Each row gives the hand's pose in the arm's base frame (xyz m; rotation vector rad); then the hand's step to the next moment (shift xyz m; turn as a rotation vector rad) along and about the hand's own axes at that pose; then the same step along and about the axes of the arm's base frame.
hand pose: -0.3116 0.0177 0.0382 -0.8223 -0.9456 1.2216
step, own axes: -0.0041 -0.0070 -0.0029 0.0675 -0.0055 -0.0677
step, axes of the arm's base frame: 0.0050 -0.0053 0.0046 0.0698 0.0644 -0.0120
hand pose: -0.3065 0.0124 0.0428 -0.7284 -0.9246 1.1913
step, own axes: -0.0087 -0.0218 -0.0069 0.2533 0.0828 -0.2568
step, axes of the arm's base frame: 0.0149 -0.0135 0.0139 0.2187 0.2658 -0.1359
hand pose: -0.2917 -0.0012 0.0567 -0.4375 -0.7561 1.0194
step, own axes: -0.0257 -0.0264 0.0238 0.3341 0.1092 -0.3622
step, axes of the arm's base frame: -0.0098 -0.0354 0.0239 0.3059 0.3509 -0.1950
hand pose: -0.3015 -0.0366 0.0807 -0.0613 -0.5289 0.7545
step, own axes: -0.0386 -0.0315 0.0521 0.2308 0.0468 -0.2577
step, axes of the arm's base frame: -0.0282 -0.0558 0.0359 0.2331 0.2224 -0.1344
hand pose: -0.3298 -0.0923 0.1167 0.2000 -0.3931 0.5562
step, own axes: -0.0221 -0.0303 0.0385 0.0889 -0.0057 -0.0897
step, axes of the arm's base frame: -0.0124 -0.0468 0.0234 0.0998 0.0632 -0.0450
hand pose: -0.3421 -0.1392 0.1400 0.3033 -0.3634 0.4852
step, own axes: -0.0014 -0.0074 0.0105 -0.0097 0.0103 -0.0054
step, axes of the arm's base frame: -0.0002 -0.0106 0.0073 -0.0117 0.0068 -0.0067
